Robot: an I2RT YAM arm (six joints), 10 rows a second.
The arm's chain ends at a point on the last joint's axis. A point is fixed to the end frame.
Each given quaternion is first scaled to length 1.
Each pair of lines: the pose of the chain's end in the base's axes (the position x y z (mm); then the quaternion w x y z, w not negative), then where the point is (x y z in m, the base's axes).
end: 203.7 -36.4 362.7 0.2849 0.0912 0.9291 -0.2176
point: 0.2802 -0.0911 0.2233
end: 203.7 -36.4 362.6 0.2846 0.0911 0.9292 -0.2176
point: 0.2802 -0.0911 0.2231
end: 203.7 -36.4 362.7 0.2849 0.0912 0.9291 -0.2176
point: 0.2802 -0.0911 0.2233
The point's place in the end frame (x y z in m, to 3 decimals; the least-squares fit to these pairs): 0.014 0.023 0.166
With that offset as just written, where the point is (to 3 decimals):
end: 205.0 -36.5 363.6 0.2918 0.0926 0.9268 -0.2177
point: 0.284 -0.091 0.225
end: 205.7 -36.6 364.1 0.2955 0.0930 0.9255 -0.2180
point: 0.285 -0.092 0.227
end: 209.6 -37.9 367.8 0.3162 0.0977 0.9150 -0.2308
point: 0.295 -0.098 0.236
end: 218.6 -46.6 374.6 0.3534 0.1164 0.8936 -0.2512
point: 0.312 -0.115 0.253
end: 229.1 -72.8 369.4 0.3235 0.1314 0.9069 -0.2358
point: 0.315 -0.137 0.240
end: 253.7 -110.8 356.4 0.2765 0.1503 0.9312 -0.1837
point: 0.328 -0.158 0.213
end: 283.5 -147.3 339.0 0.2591 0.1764 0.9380 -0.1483
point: 0.354 -0.185 0.191
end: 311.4 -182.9 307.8 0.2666 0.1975 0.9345 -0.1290
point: 0.385 -0.216 0.160
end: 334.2 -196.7 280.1 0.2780 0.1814 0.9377 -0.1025
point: 0.413 -0.220 0.133
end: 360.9 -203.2 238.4 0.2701 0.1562 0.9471 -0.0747
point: 0.438 -0.215 0.090
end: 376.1 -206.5 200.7 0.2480 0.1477 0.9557 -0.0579
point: 0.447 -0.212 0.048
